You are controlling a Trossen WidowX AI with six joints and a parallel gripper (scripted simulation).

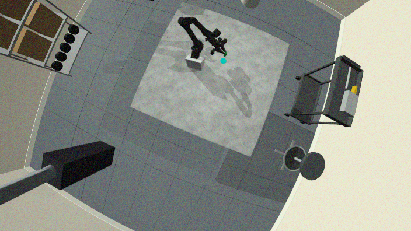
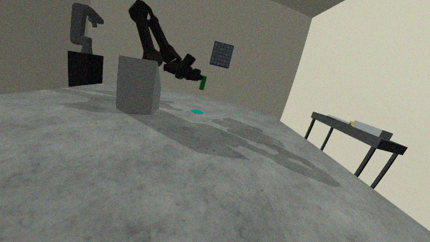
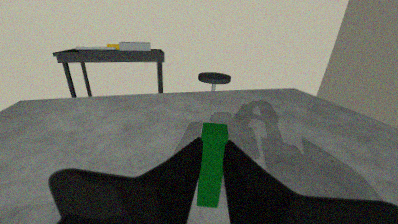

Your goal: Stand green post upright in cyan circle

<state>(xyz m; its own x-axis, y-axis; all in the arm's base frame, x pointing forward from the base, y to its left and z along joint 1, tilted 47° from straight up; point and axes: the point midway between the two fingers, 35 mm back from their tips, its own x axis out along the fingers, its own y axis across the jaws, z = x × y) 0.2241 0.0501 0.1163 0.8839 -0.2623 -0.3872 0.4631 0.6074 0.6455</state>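
Now: the cyan circle 16 cm below my gripper tip. From my gripper tip the other things lie so: green post 2 cm below.
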